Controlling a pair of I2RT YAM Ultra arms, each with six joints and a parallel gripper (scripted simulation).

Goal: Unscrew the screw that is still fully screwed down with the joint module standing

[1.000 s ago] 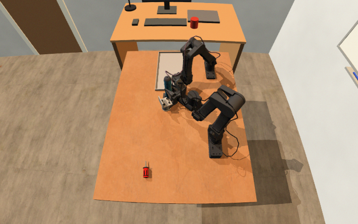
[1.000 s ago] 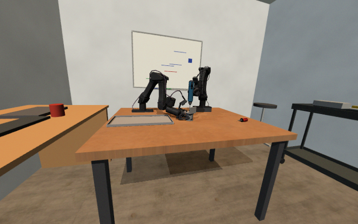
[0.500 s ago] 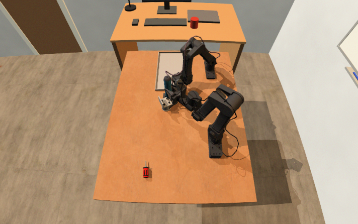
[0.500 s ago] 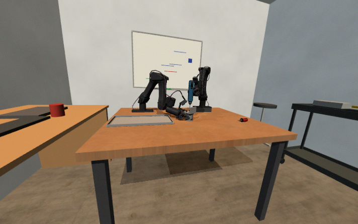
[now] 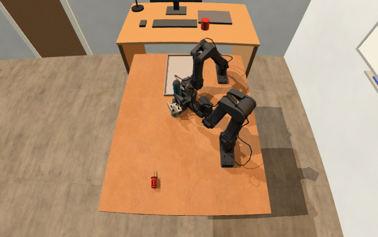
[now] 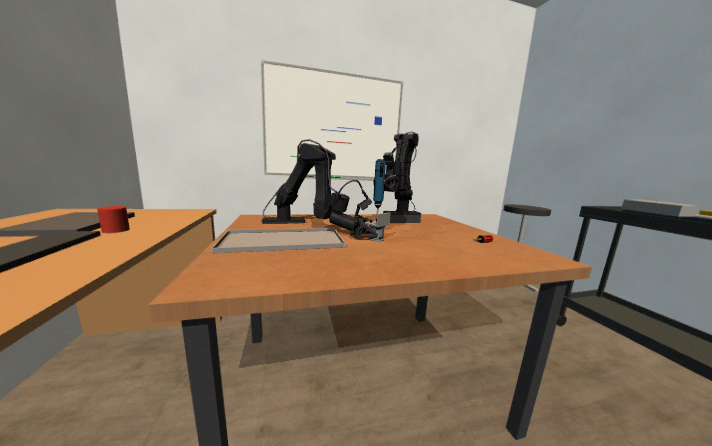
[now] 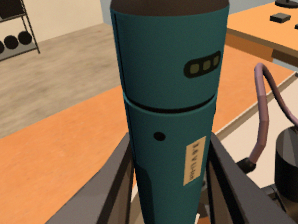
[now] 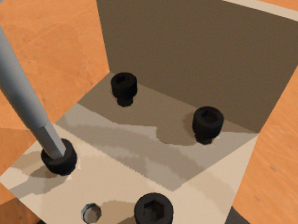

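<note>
Now: right hand 50 mm below the l-shaped bracket. Also, from my right hand: small red screwdriver 80 mm ahead, 430 mm to the left, 10 mm below; grey bit 20 mm behind, 10 mm to the left, 70 mm above; grey tray 360 mm to the right, 20 mm below.
</note>
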